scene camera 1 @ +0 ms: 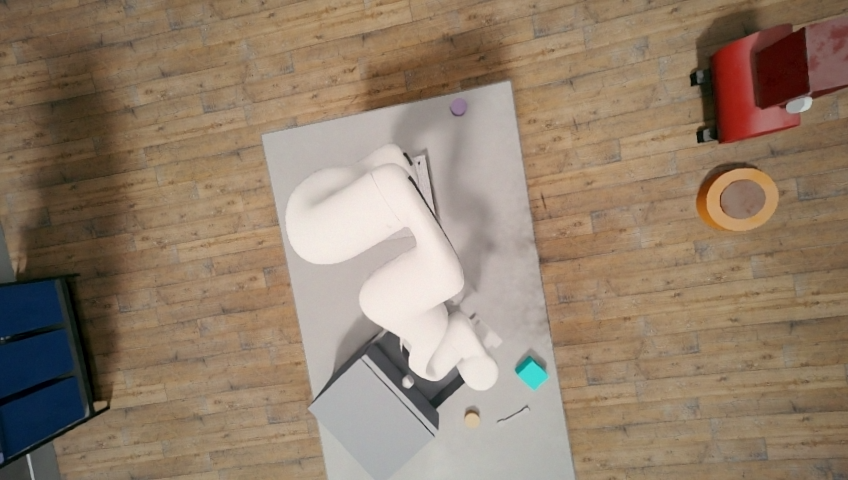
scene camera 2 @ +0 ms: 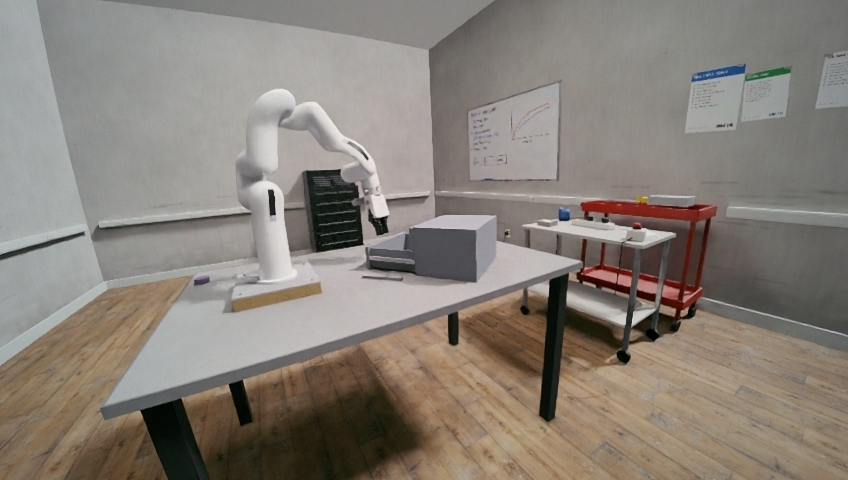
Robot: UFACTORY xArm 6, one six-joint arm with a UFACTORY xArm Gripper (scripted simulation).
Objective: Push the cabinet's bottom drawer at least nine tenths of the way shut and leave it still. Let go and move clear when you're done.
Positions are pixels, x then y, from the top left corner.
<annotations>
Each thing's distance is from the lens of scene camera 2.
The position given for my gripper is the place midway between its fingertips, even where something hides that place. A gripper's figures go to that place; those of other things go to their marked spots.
my gripper (scene camera 2: 382, 234): 1.23 m
grey cabinet (scene camera 2: 458, 247): 0.92 m
</annotations>
